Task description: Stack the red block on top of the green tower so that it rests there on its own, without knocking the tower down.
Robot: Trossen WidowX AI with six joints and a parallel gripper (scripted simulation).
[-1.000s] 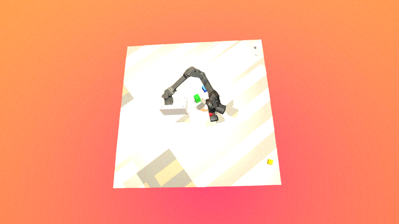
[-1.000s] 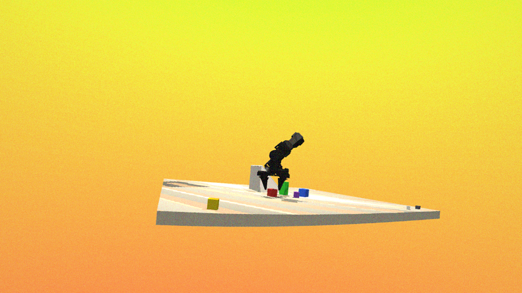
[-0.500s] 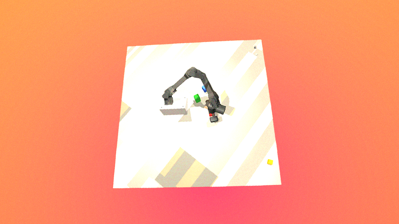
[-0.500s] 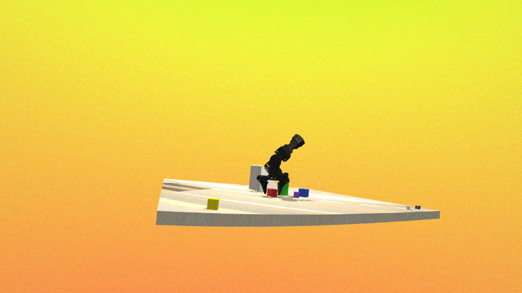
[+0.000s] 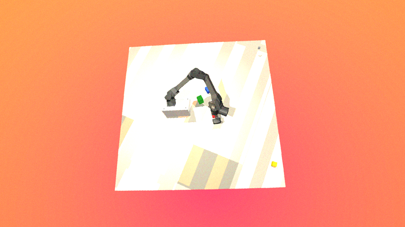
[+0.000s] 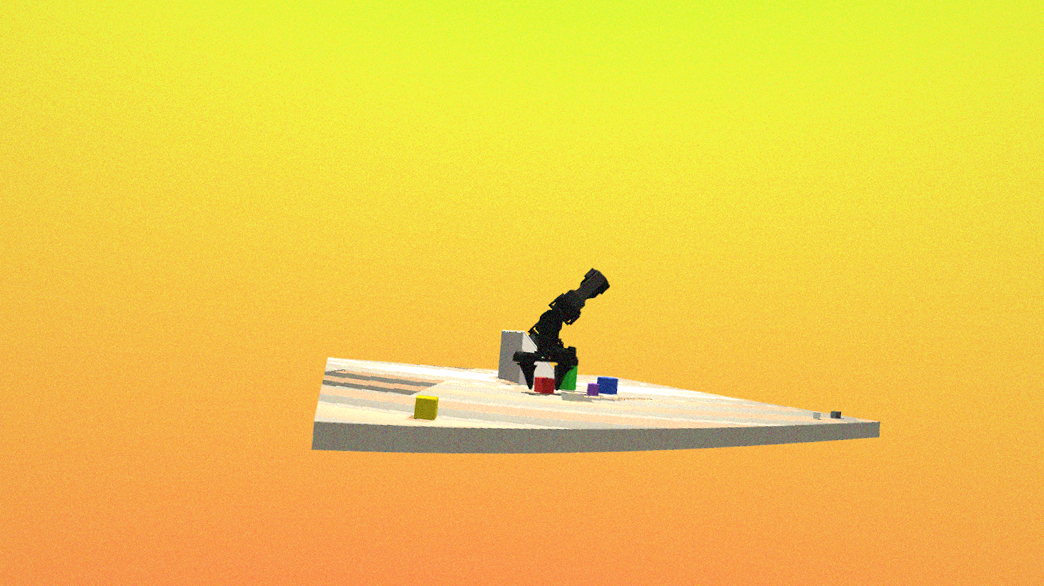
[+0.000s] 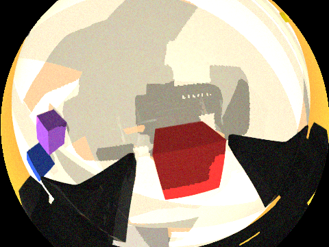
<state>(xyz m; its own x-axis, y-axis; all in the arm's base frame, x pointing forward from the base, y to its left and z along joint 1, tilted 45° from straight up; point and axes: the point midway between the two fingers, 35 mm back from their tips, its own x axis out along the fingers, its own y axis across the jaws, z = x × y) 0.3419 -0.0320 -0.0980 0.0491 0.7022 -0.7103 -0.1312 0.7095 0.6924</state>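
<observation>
Now: gripper tip 3 cm past the blue block, 23 cm to the right of it and 2 cm below it. Also, from my gripper tip: yellow block (41 cm ahead, 43 cm to the right, 1 cm above); red block (1 cm above); purple block (2 cm ahead, 15 cm to the left, 1 cm above).
</observation>
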